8 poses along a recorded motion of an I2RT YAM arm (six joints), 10 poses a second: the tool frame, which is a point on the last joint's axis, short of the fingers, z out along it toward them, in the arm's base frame.
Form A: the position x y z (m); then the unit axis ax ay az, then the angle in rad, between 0 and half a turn.
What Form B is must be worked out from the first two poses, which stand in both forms.
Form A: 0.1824 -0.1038 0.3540 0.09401 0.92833 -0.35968 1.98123
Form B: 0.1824 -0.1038 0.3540 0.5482 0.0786 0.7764 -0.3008
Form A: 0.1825 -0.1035 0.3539 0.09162 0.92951 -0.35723 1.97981
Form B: 0.1825 -0.1035 0.3539 0.5488 0.0766 0.7770 -0.2986
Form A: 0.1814 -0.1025 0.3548 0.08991 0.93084 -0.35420 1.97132
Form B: 0.1814 -0.1025 0.3548 0.5523 0.0750 0.7760 -0.2953
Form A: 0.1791 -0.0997 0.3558 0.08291 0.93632 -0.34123 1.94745
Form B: 0.1791 -0.0997 0.3558 0.5622 0.0686 0.7743 -0.2822
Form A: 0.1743 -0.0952 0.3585 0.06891 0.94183 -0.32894 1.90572
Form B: 0.1743 -0.0952 0.3585 0.5794 0.0562 0.7677 -0.2681
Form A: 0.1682 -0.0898 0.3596 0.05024 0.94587 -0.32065 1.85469
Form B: 0.1682 -0.0898 0.3596 0.6000 0.0402 0.7567 -0.2565
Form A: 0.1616 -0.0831 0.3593 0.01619 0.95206 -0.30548 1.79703
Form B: 0.1616 -0.0831 0.3593 0.6228 0.0127 0.7449 -0.2390
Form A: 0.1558 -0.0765 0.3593 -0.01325 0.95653 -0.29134 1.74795
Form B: 0.1558 -0.0765 0.3593 0.6418 -0.0102 0.7335 -0.2234
